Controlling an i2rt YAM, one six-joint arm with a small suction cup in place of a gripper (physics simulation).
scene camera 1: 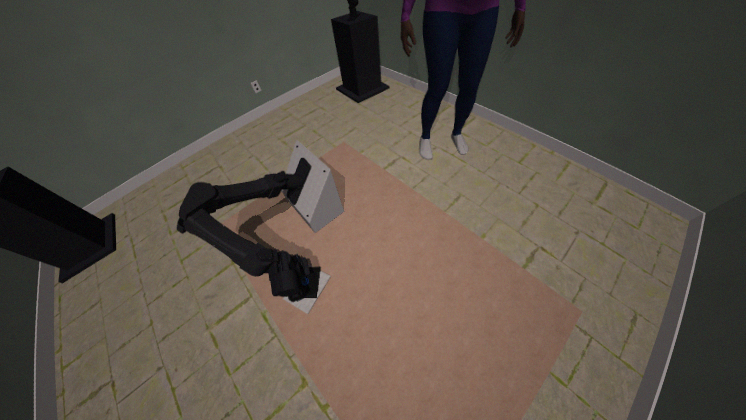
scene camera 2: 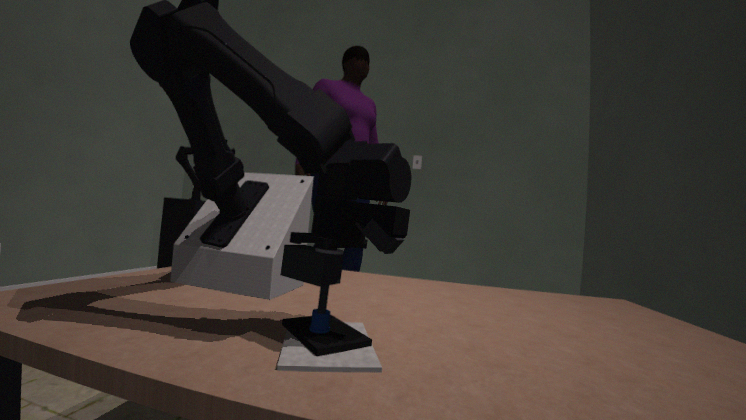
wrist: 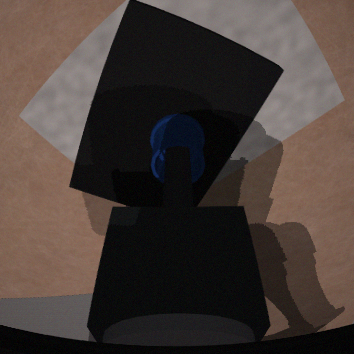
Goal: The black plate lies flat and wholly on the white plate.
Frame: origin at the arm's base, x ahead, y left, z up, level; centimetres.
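Seen in the pictures: hand, tool point: (scene camera 1: pixel 306 282) (scene camera 2: pixel 318 336) (wrist: pixel 177 129); arm's base, link origin: (scene camera 1: pixel 299 181) (scene camera 2: pixel 237 212).
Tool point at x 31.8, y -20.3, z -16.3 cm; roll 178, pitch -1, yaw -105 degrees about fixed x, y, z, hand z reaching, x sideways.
Offsets run from my tool point to a thing's top centre. Level surfaces: height alone.
The black plate {dx +0.6, dy +0.7, dz +1.0 cm} (scene camera 1: pixel 313 288) (scene camera 2: pixel 350 339) (wrist: pixel 175 60) is under my suction cup, turned at an angle to the white plate {dx +1.8, dy -0.8, dz +0.1 cm} (scene camera 1: pixel 308 306) (scene camera 2: pixel 334 362) (wrist: pixel 65 112). My gripper, a blue suction cup (scene camera 1: pixel 304 280) (scene camera 2: pixel 320 322) (wrist: pixel 177 137), touches the black plate's top off its middle and holds it. The black plate covers part of the white plate. In the wrist view its lower end reaches past the white plate's edge, over the table. Whether the black plate touches the white plate is hard to tell. The white plate lies flat on the table.
The arm's base is on a grey sloped block (scene camera 1: pixel 329 206) (scene camera 2: pixel 229 268) on the brown table {dz -0.5 cm} (scene camera 1: pixel 443 286) (scene camera 2: pixel 495 339). Black pedestals (scene camera 1: pixel 359 54) (scene camera 1: pixel 57 226) stand on the floor. A person in a purple top (scene camera 1: pixel 462 4) (scene camera 2: pixel 354 106) stands beyond the table.
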